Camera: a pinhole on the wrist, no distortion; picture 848 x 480 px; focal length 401.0 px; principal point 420.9 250.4 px. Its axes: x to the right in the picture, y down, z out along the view. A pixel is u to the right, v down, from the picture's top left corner.
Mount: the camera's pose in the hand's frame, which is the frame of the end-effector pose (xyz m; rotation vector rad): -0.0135 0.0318 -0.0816 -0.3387 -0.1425 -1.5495
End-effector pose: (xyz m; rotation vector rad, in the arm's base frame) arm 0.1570 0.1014 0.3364 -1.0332 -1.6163 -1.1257
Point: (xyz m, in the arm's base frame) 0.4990 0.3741 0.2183
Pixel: 168 41
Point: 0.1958 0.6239 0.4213
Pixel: 441 308
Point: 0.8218 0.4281 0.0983
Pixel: outside the picture
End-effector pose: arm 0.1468 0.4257 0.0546 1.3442 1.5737 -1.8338
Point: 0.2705 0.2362 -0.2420
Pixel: 169 393
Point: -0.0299 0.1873 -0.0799
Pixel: 572 350
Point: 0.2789 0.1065 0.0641
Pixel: 343 20
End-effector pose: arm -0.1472 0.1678 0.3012 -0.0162 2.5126 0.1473
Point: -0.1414 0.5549 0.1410
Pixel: 151 334
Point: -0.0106 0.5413 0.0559
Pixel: 276 251
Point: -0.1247 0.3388 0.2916
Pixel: 182 219
